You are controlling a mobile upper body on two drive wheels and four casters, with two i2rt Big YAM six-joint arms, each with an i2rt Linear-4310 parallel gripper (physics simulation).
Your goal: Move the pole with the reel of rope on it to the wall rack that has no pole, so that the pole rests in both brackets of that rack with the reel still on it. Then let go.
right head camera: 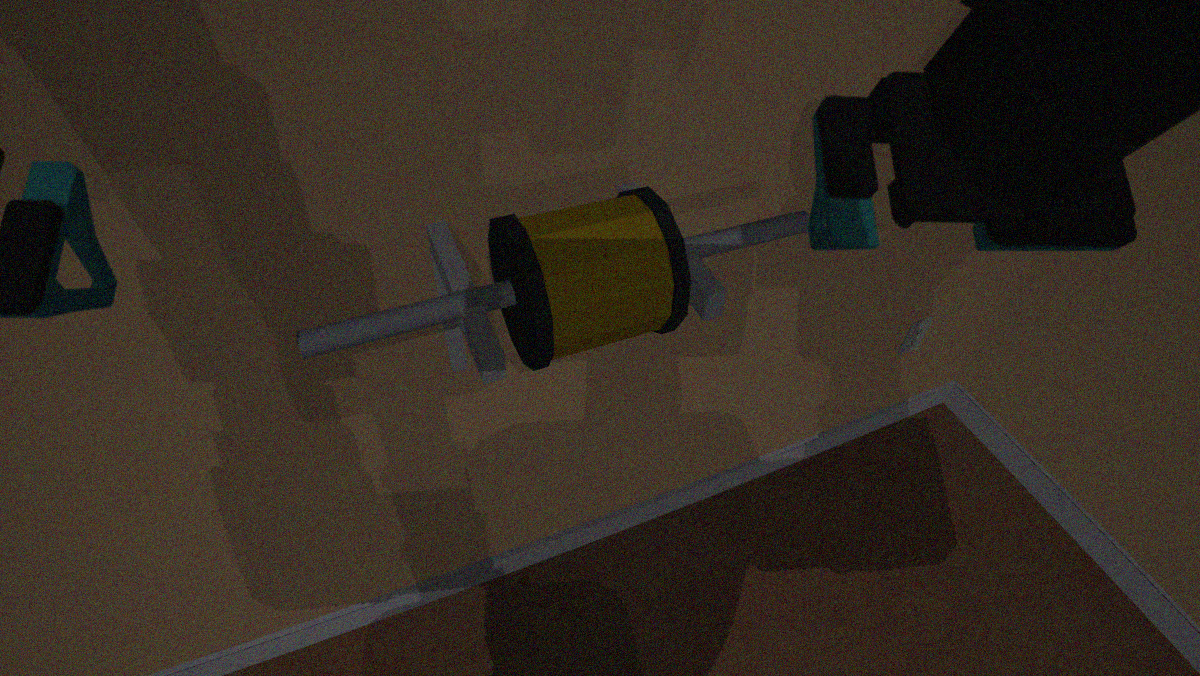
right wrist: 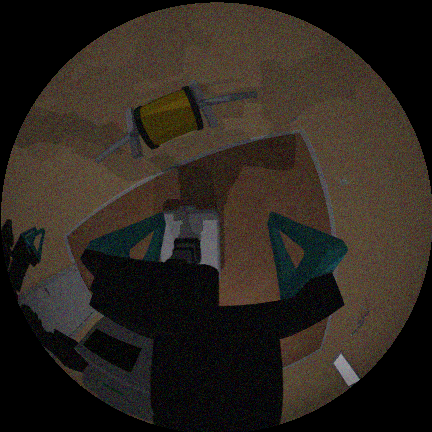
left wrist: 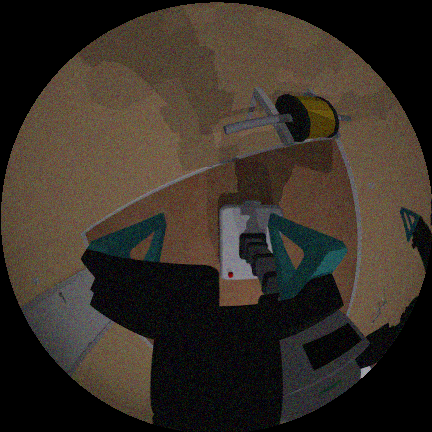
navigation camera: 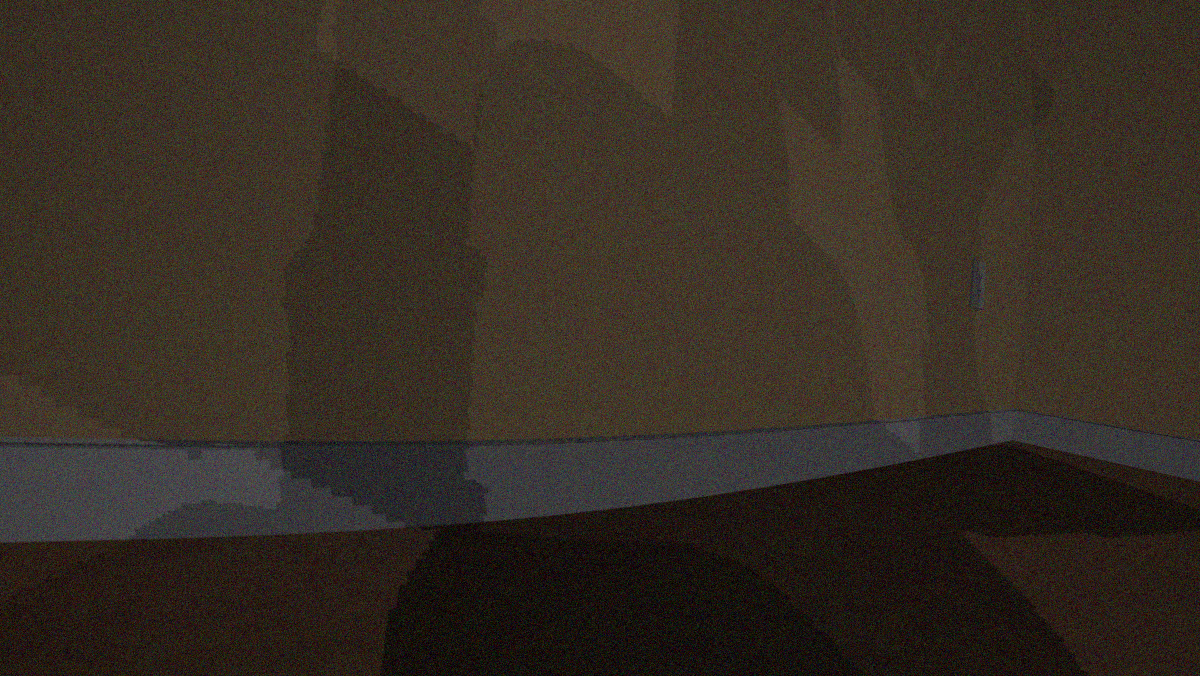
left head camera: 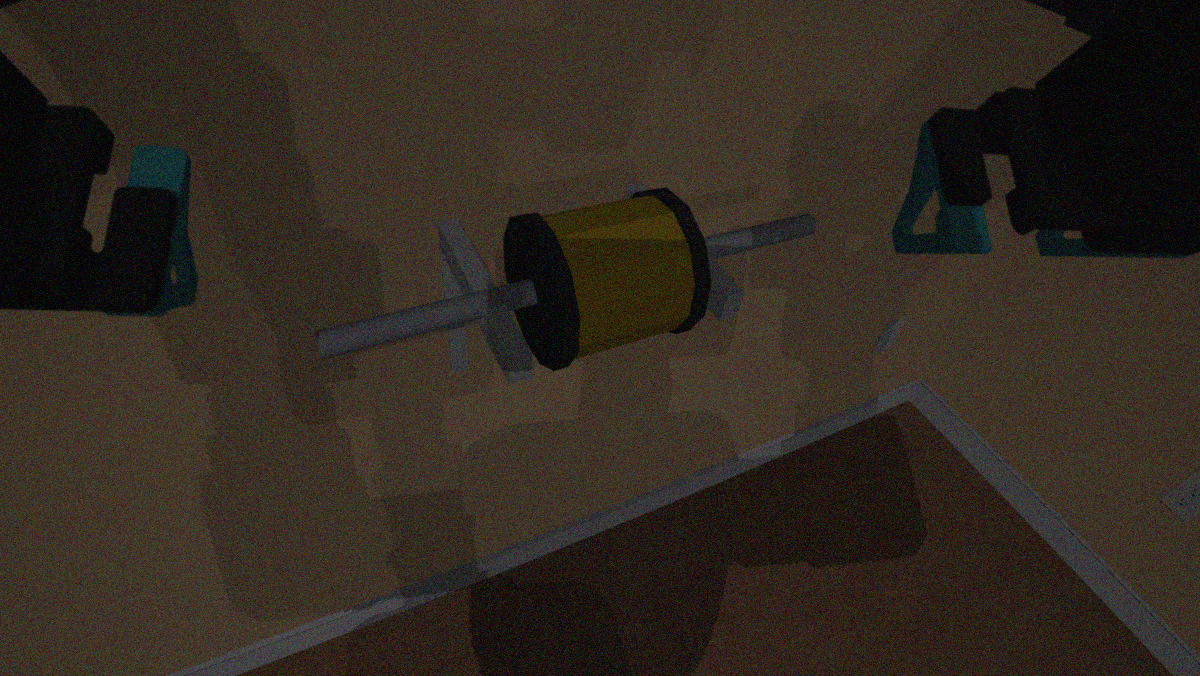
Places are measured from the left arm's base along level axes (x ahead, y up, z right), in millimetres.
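Pixels of known places: left gripper, fingertip midpoint: (right head camera: 20, 292) (right wrist: 39, 228) (left wrist: 216, 218) (left head camera: 87, 288); right gripper, fingertip midpoint: (right head camera: 896, 238) (right wrist: 216, 217) (left wrist: 403, 209) (left head camera: 969, 243).
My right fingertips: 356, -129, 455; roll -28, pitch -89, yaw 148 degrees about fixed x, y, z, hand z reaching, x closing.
Note:
Ahead of a thing's pixels: the offset from my right fingertips to its top centre, as dx, dy, dz. "*": to the spot under its first point.
The grey pole (left head camera: 403, 323) (right head camera: 377, 323) (left wrist: 250, 125) (right wrist: 230, 98) rests across two wall brackets, the near one @[+292, -275, -289] (left head camera: 503, 340) (right head camera: 482, 342) and the far one @[+381, -275, -39] (left head camera: 726, 293) (right head camera: 707, 293). The yellow reel @[+313, -198, -147] (left head camera: 629, 272) (right head camera: 600, 272) (left wrist: 322, 117) (right wrist: 170, 117) with black flanges is on the pole between them. My left gripper (left wrist: 216, 218) is open and empty, left of the pole's left end. My right gripper (right wrist: 216, 217) (left head camera: 1014, 243) is open and empty, right of the pole's right end. Faint thin shapes on the right wall in the right wrist view may be the other rack; too small to tell.
A pale baseboard @[* +509, -1201, -2] (left head camera: 613, 512) (navigation camera: 671, 470) runs along the wall and turns at a corner on the right. A small wall plate @[+777, -824, +721] (left head camera: 887, 334) (navigation camera: 976, 283) is near that corner. A pale door-like panel (left wrist: 65, 320) is at the lower left. The robot's white base (left wrist: 230, 230) is below.

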